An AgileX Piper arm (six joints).
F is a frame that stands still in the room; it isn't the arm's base.
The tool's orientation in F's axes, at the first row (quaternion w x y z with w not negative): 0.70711, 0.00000, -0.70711, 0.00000
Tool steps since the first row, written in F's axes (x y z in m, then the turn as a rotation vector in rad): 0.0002, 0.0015, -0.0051, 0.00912, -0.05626, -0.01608; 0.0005, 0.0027, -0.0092, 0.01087, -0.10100, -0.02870; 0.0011, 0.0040, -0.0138, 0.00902, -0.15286, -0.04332; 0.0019, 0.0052, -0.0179, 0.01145, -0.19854, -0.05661; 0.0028, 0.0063, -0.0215, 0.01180, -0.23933, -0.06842; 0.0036, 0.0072, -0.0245, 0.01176, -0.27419, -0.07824; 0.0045, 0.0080, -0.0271, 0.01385, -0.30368, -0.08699; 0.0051, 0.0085, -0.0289, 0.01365, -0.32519, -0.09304; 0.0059, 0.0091, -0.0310, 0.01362, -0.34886, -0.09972; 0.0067, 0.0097, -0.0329, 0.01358, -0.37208, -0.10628; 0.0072, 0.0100, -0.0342, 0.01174, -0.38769, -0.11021; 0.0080, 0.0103, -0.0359, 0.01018, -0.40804, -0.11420
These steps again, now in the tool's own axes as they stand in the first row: -0.0051, 0.0015, -0.0002, -0.01608, -0.05626, -0.00912; -0.0092, 0.0027, -0.0005, -0.02870, -0.10100, -0.01087; -0.0138, 0.0040, -0.0011, -0.04332, -0.15286, -0.00902; -0.0179, 0.0052, -0.0019, -0.05661, -0.19854, -0.01145; -0.0215, 0.0063, -0.0028, -0.06842, -0.23933, -0.01180; -0.0245, 0.0072, -0.0036, -0.07824, -0.27419, -0.01176; -0.0271, 0.0080, -0.0045, -0.08699, -0.30368, -0.01385; -0.0289, 0.0085, -0.0051, -0.09304, -0.32519, -0.01365; -0.0310, 0.0091, -0.0059, -0.09972, -0.34886, -0.01362; -0.0329, 0.0097, -0.0067, -0.10628, -0.37208, -0.01358; -0.0342, 0.0100, -0.0072, -0.11021, -0.38769, -0.01174; -0.0359, 0.0103, -0.0080, -0.11420, -0.40804, -0.01018
